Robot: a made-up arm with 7 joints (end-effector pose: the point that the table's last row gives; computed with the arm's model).
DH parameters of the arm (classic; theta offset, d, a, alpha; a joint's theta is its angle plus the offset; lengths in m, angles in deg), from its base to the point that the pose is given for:
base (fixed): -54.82 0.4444 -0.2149 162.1
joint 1: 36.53 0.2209 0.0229 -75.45
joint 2: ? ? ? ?
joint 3: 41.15 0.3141 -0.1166 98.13
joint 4: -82.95 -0.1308 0.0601 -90
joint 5: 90 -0.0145 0.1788 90
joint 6: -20.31 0 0.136 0
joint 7: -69.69 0.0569 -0.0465 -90
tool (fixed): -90 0.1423 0 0
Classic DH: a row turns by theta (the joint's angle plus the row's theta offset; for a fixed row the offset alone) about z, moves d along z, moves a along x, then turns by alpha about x.
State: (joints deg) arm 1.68 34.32 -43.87 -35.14 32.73 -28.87 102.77
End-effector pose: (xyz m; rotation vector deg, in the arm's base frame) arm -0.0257 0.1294 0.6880 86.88 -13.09 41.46
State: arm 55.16 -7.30 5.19 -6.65 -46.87 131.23 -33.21
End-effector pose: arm -0.1398 -0.1522 0.5102 94.81 -15.13 -64.19
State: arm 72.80 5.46 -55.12 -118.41 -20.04 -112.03 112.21
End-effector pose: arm -0.2732 0.2340 0.7159 -23.38 -23.61 41.67
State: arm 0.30 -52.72 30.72 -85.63 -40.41 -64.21 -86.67
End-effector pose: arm -0.3154 0.2623 0.4833 -127.06 -109.75 44.40
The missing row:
joint 2: -51.19 -0.4615 -0.0115 -10.75
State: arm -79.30 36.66 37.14 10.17 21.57 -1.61 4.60
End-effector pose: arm -0.6348 0.2677 0.5396 -20.85 -56.90 75.76
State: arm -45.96 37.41 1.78 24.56 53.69 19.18 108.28
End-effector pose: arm -0.2470 0.3055 0.5157 96.78 -1.77 82.53
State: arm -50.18 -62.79 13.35 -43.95 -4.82 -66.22 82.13
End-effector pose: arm 0.2186 0.0426 0.6326 80.27 18.13 84.46
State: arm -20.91 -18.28 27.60 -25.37 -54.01 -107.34 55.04
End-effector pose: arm -0.0524 0.5716 0.4587 -71.71 27.03 64.86
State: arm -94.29 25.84 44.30 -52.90 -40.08 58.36 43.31
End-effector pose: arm -0.4781 0.5195 0.3793 -19.19 64.25 68.92
